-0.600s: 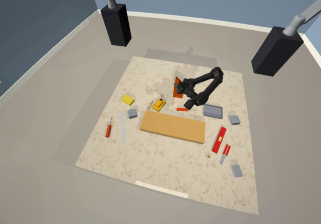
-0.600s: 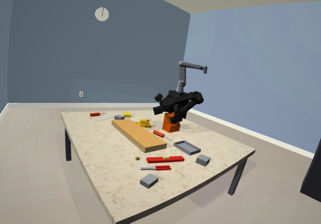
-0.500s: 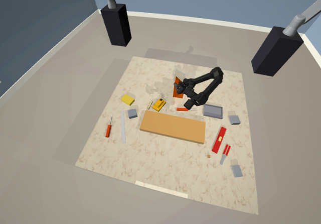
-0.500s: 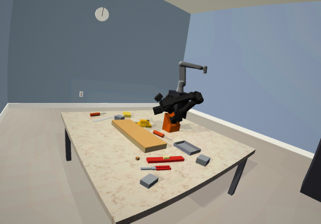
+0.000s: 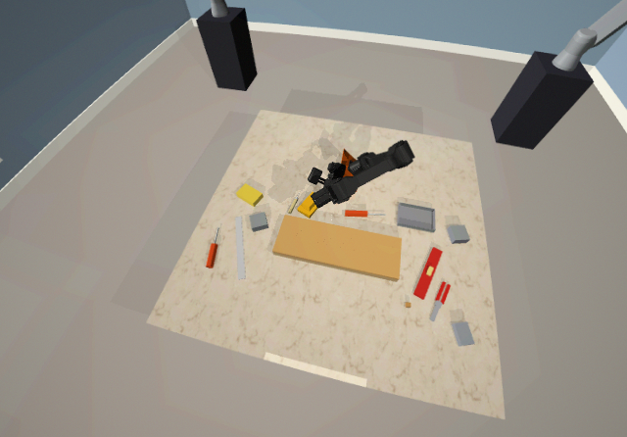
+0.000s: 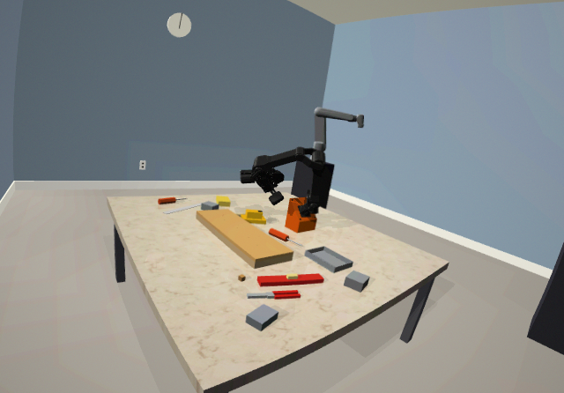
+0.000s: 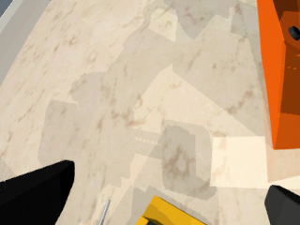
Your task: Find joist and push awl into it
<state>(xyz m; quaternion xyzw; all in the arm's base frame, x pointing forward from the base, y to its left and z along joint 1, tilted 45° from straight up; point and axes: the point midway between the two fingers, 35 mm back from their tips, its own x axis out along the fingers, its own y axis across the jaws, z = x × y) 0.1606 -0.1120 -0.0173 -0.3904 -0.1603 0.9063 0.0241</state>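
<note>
The square light lies 9 cm below my gripper tip, 4 cm to the right of it and 3 cm ahead of it. The rest, counted from my gripper tip: yellow stud finder (10 cm below, 5 cm to the right, 4 cm ahead); then yellow block (36 cm to the right, 13 cm below, 7 cm ahead); then awl (14 cm below, 13 cm to the right, 5 cm ahead).
</note>
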